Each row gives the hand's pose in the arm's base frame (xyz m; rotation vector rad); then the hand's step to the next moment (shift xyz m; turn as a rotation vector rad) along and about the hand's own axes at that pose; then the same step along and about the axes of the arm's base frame.
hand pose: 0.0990 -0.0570 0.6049 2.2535 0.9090 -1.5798
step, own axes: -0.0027 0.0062 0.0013 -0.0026 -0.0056 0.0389
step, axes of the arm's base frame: 0.0022 -0.0064 0.0010 -0.0335 -0.0169 -0.0118
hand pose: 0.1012 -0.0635 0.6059 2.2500 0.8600 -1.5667
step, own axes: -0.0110 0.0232 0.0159 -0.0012 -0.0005 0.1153
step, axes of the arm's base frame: -0.0007 -0.0302 0.0014 -0.0881 -0.0609 -0.0427
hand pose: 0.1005 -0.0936 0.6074 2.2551 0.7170 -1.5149
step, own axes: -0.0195 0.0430 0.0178 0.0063 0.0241 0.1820
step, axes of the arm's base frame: 0.0052 -0.0490 0.0110 -0.1223 -0.1146 -0.0751
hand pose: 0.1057 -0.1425 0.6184 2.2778 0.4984 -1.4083
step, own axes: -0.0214 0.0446 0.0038 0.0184 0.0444 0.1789
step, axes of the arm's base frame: 0.0105 -0.0417 0.0248 -0.1046 -0.1293 -0.0816
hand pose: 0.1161 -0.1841 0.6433 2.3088 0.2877 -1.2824
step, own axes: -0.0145 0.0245 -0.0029 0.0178 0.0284 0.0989
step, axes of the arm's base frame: 0.0042 -0.0190 0.0210 -0.0522 -0.0752 -0.0503
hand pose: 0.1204 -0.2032 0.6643 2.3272 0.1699 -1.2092
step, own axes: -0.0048 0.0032 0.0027 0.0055 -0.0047 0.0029
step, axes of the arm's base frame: -0.0038 -0.0035 0.0037 -0.0004 0.0020 -0.0075
